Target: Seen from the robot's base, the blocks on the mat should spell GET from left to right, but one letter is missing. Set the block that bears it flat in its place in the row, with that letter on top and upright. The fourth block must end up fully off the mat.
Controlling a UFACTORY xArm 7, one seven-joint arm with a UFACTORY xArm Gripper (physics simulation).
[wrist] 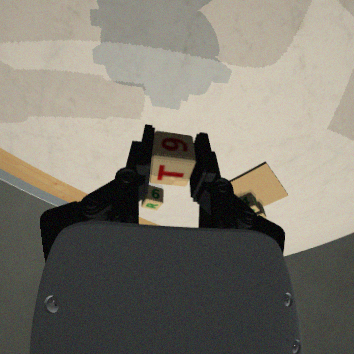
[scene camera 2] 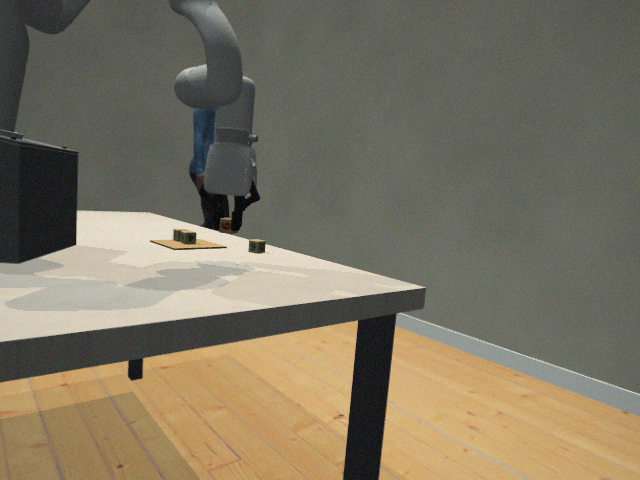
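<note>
My gripper (scene camera 2: 227, 222) (wrist: 172, 143) is shut on a wooden block (scene camera 2: 225, 225) (wrist: 173, 156) and holds it above the table. The wrist view shows a red T, turned sideways, on its pale upper face and a red 9-like mark on a side. Two blocks with dark green marks, one (scene camera 2: 188, 237) (wrist: 247, 199) and another (scene camera 2: 177, 235) (wrist: 258, 208), sit close together on the tan mat (scene camera 2: 207, 245) (wrist: 267, 182); their top letters are too small to read. A block (scene camera 2: 256, 245) (wrist: 152, 198) with a green R on top and a green 6-like mark on its side stands off the mat.
The pale, grey-patched table (scene camera 2: 305, 281) (wrist: 280, 105) has its edge near the off-mat block. A dark box (scene camera 2: 46, 198) stands near the robot's base at the left in the scene view. A person in a blue top (scene camera 2: 203, 136) stands behind the arm.
</note>
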